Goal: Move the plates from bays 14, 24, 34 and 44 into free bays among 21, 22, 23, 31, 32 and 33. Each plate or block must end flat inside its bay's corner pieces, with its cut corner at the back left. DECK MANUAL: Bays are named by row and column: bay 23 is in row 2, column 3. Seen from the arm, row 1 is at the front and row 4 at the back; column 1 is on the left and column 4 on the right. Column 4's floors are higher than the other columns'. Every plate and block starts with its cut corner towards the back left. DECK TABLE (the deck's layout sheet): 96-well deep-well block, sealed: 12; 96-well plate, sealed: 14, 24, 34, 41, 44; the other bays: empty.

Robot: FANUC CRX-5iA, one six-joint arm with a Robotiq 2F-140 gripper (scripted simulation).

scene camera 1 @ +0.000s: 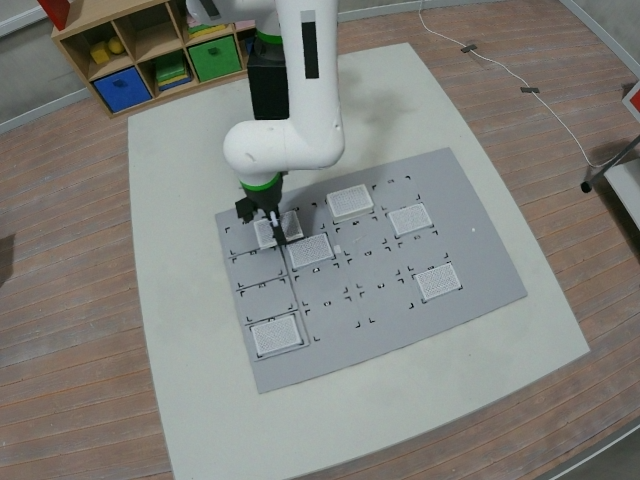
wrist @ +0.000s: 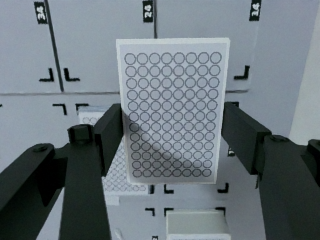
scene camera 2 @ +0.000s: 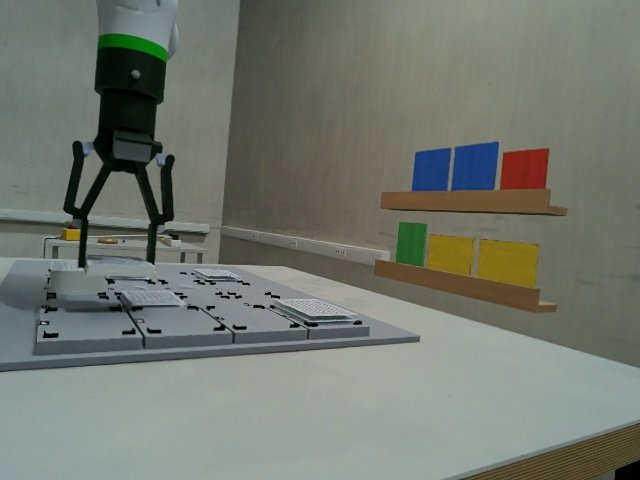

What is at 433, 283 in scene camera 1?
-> A sealed plate.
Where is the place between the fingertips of my gripper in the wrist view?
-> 171, 117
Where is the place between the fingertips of my gripper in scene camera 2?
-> At 116, 267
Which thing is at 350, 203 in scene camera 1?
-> A sealed deep-well block.
